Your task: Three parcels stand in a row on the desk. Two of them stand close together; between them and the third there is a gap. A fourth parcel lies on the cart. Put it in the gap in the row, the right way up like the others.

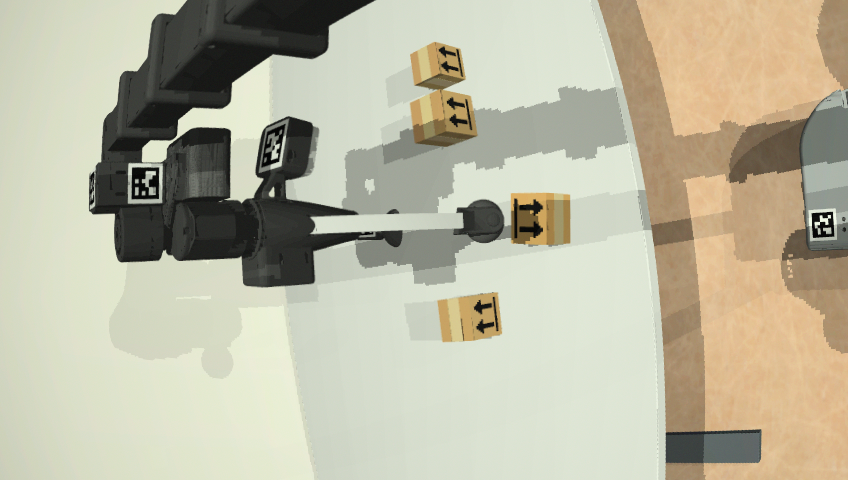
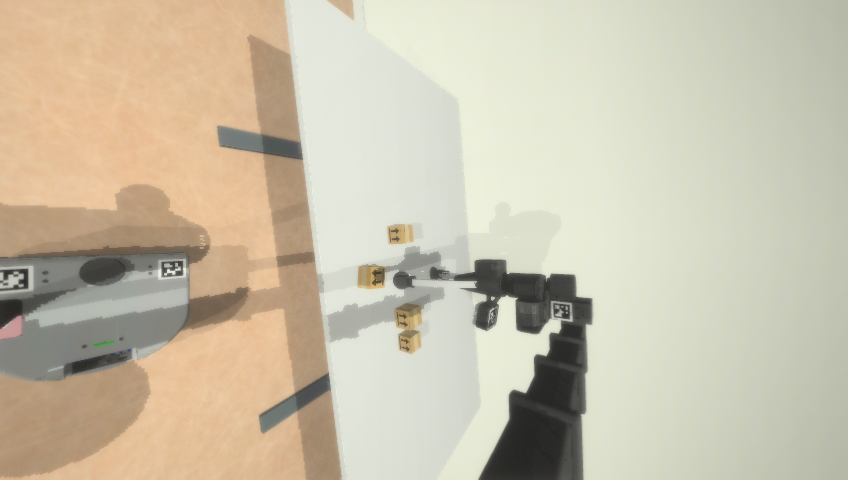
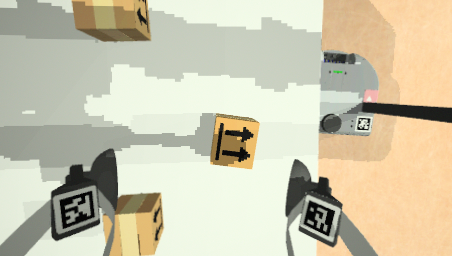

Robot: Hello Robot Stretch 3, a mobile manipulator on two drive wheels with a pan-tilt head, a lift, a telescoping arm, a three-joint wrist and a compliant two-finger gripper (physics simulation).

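Seen in the pictures: gripper, fingertip midpoint: [image 1: 449, 224] [image 2: 413, 276] [image 3: 205, 174]; robot's base, link origin: [image 2: 103, 270].
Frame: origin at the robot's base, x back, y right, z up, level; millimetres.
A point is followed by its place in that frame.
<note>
On the white desk [image 1: 535, 386] {x -180, y 463, z 720 mm} [image 2: 380, 148] {x -346, y 496, z 720 mm} [image 3: 240, 215] {x -90, y 408, z 720 mm}, two upright parcels stand close together: the outer one [image 1: 437, 65] {x 237, y 556, z 770 mm} [image 2: 408, 342] {x 239, y 554, z 763 mm} and the inner one [image 1: 443, 117] {x 160, y 544, z 778 mm} [image 2: 407, 317] {x 159, y 542, z 772 mm} [image 3: 110, 22] {x 144, y 565, z 779 mm}. Past a gap stands the third parcel [image 1: 470, 318] {x -86, y 520, z 774 mm} [image 2: 398, 234] {x -88, y 519, z 764 mm} [image 3: 145, 225] {x -76, y 528, z 774 mm}. The fourth parcel [image 1: 540, 218] {x 25, y 414, z 770 mm} [image 2: 370, 277] {x 23, y 407, z 769 mm} [image 3: 234, 142] {x 28, y 431, z 770 mm} lies on its back in front of the gap, toward the robot base, arrows face up and pointing at the base. No separate cart shows. My gripper [image 1: 439, 224] {x 22, y 461, z 864 mm} [image 2: 420, 277] {x 22, y 461, z 864 mm} [image 3: 205, 174] {x 22, y 461, z 864 mm} is open and empty, pointing down above the desk near the gap. Its height is unclear.
The telescoping arm [image 1: 196, 65] {x 86, y 271, z 1209 mm} [image 2: 535, 428] {x 84, y 198, z 1197 mm} reaches over the desk's far side beside the pair. The robot base [image 1: 830, 178] {x 89, y 106, z 160 mm} [image 2: 136, 309] {x 112, y 57, z 160 mm} [image 3: 345, 95] {x 106, y -42, z 160 mm} stands on the floor by the near edge. A desk leg [image 1: 726, 446] [image 2: 249, 140] sticks out there. A pale wall rises behind the desk.
</note>
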